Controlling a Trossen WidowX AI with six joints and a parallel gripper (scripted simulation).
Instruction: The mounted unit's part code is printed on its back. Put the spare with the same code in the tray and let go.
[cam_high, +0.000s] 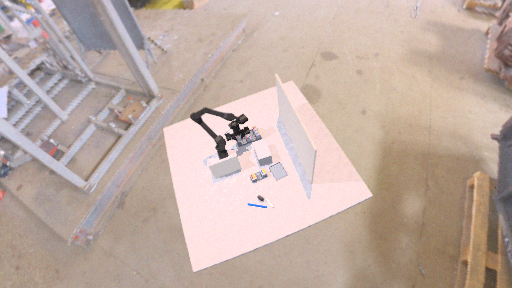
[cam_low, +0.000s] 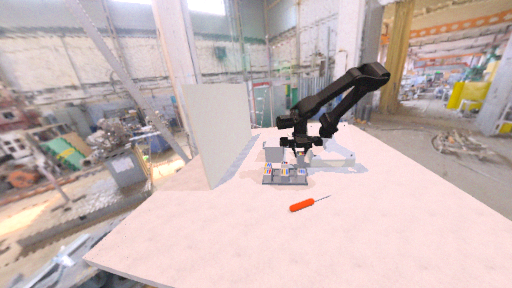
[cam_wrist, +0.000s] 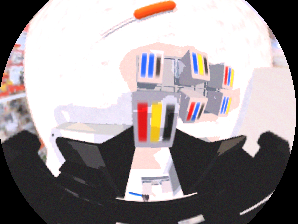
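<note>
Right now the grey holder is 7 cm below my gripper tip, 7 cm ahead of it and 6 cm to the left of it. Also, from my gripper tip: grey mounted unit 15 cm to the right, 14 cm ahead, 3 cm below; then blue pen 53 cm to the right, 7 cm below, 1 cm behind; then tall grey panel 40 cm ahead, 15 cm to the right, 15 cm above.
</note>
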